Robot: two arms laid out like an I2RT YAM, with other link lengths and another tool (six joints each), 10 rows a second.
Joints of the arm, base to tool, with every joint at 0 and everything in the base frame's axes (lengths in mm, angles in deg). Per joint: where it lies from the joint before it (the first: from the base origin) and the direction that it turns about. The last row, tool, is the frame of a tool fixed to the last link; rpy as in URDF.
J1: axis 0 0 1 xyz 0 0 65.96
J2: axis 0 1 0 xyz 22.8 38.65 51.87
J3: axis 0 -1 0 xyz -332.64 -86.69 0
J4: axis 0 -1 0 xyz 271.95 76.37 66.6
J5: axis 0 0 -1 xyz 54.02 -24.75 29.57
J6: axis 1 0 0 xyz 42.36 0 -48.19
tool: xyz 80 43 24 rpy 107.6 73.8 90
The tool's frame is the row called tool.
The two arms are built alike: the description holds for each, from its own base.
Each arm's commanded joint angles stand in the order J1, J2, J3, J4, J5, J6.
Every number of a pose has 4 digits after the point.
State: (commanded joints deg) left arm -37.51 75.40 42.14 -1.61 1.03 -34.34; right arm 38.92 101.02 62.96 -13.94 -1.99 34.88
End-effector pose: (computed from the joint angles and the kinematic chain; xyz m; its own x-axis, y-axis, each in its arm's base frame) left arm 0.2965 -0.1641 0.2260 -0.6242 0.0867 -0.7765 0.6209 0.6583 -0.4256; right arm 0.3471 0.3180 0.2066 -0.8866 0.2835 -0.3655 0.2069 0.9498 0.2348
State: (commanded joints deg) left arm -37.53 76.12 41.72 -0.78 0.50 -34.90; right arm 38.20 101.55 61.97 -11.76 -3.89 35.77
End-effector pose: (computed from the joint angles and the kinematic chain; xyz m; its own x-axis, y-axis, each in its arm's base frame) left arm 0.2978 -0.1638 0.2210 -0.6299 0.0796 -0.7726 0.6098 0.6667 -0.4285; right arm 0.3498 0.3169 0.2016 -0.8903 0.2994 -0.3431 0.2143 0.9403 0.2646
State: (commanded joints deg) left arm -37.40 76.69 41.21 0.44 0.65 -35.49; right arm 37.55 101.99 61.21 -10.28 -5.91 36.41
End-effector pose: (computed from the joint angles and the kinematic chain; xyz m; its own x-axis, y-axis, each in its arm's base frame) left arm 0.2991 -0.1643 0.2167 -0.6336 0.0686 -0.7706 0.6040 0.6663 -0.4373; right arm 0.3511 0.3158 0.1974 -0.8969 0.3074 -0.3180 0.2173 0.9325 0.2884
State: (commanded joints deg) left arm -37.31 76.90 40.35 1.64 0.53 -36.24; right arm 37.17 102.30 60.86 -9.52 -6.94 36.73
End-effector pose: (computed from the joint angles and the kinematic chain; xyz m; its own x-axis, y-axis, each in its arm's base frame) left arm 0.2987 -0.1631 0.2119 -0.6374 0.0549 -0.7686 0.5950 0.6689 -0.4456; right arm 0.3522 0.3151 0.1949 -0.9000 0.3116 -0.3048 0.2198 0.9283 0.2998
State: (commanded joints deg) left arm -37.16 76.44 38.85 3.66 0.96 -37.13; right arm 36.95 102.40 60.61 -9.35 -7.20 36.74
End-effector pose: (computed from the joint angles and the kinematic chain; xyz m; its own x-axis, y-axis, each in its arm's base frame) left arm 0.2964 -0.1615 0.2081 -0.6352 0.0333 -0.7716 0.5929 0.6612 -0.4596; right arm 0.3525 0.3138 0.1930 -0.9011 0.3129 -0.3002 0.2223 0.9278 0.2997
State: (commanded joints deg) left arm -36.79 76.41 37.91 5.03 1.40 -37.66; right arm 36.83 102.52 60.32 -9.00 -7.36 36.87
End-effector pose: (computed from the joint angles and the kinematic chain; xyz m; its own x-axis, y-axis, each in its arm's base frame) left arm 0.2960 -0.1598 0.2045 -0.6361 0.0190 -0.7714 0.5891 0.6576 -0.4696; right arm 0.3527 0.3130 0.1911 -0.9014 0.3154 -0.2967 0.2252 0.9267 0.3009
